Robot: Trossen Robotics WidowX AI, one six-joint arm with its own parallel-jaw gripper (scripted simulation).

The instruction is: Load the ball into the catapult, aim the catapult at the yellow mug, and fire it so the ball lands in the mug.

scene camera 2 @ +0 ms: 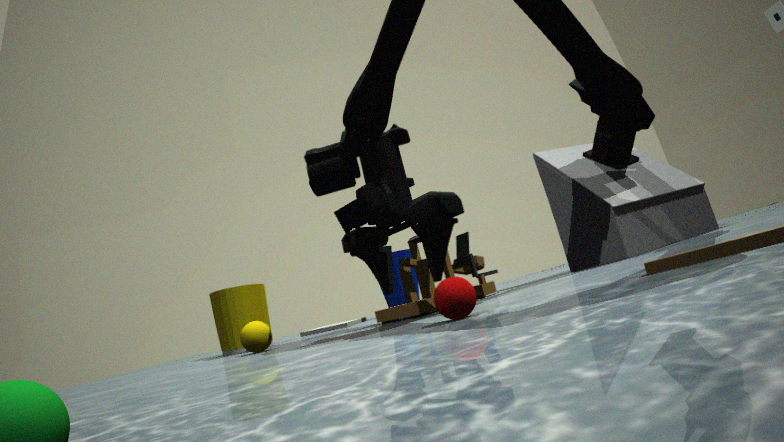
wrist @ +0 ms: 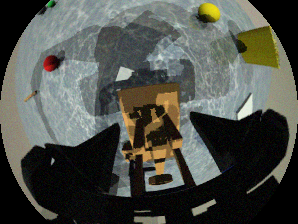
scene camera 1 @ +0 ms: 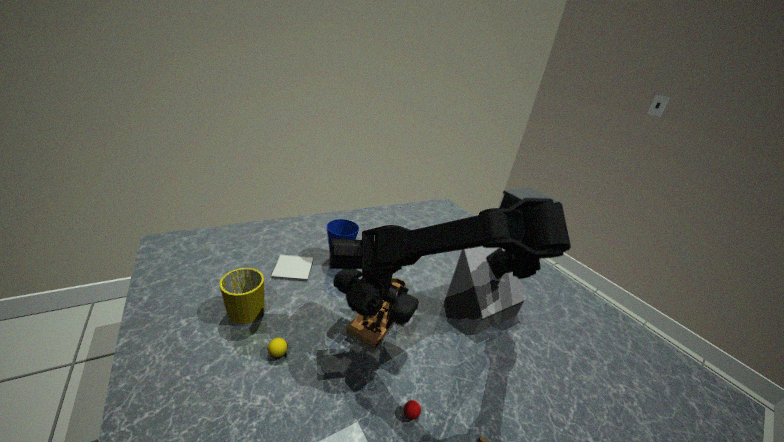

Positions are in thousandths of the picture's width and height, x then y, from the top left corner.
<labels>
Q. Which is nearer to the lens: the red ball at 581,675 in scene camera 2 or the blue cup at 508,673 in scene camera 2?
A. The red ball.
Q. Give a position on a wooden catapult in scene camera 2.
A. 527,698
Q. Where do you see a yellow mug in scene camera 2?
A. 298,698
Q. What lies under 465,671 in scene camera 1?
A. My gripper.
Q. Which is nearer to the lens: the red ball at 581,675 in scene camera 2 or the yellow ball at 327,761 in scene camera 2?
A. The red ball.
</labels>
